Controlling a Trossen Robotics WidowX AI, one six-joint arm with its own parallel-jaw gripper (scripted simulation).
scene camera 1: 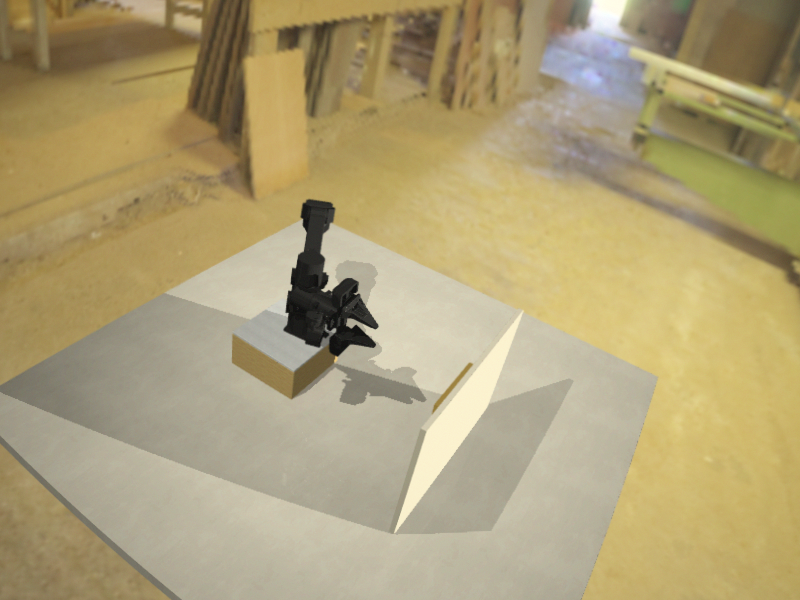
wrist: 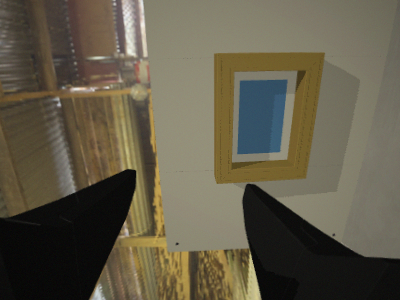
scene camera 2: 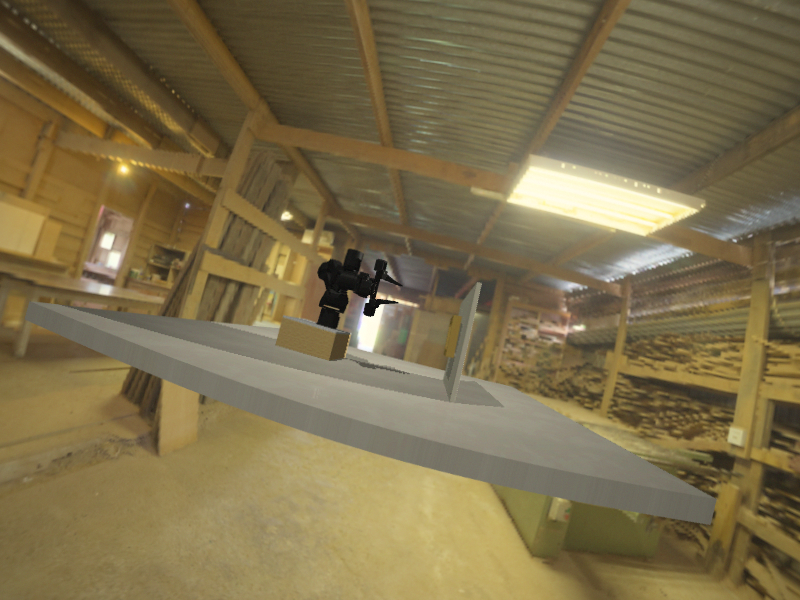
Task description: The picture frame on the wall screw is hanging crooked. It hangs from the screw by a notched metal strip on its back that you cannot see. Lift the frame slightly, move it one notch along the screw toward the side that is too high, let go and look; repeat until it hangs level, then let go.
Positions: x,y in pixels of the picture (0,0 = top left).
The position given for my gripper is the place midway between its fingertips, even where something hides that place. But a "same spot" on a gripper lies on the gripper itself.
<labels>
my gripper: scene camera 1 376,337; wrist; scene camera 2
same spot on my gripper: (wrist: 66,242) = (scene camera 2: 386,280)
</labels>
